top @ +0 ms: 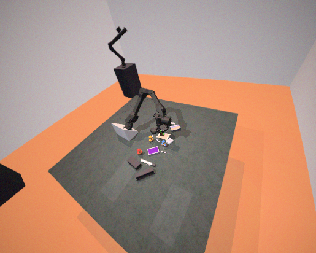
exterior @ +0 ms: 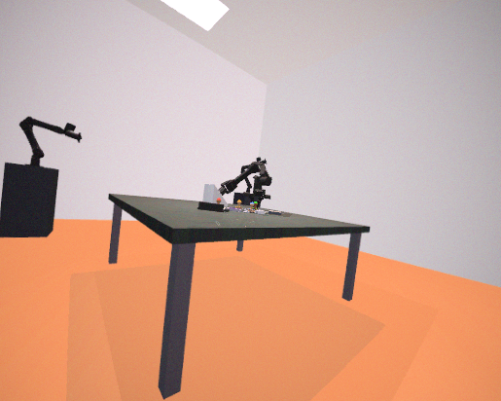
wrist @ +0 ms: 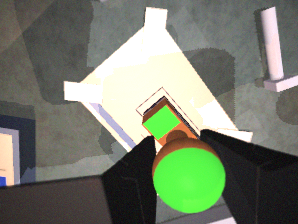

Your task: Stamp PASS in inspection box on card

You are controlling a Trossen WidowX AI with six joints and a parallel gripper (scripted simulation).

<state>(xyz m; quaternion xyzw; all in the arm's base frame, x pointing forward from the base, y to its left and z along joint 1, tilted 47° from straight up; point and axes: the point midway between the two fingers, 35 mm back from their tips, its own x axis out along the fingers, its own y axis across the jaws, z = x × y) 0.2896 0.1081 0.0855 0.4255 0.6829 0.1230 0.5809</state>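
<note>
The green-knobbed stamp lies right at my gripper tip. The rest, counted from my gripper tip: blue-knobbed stamp (9 cm to the right, 8 cm ahead, 1 cm below); then card (3 cm below, 1 cm ahead); then orange-knobbed stamp (10 cm to the right, 5 cm behind, 1 cm below).
</note>
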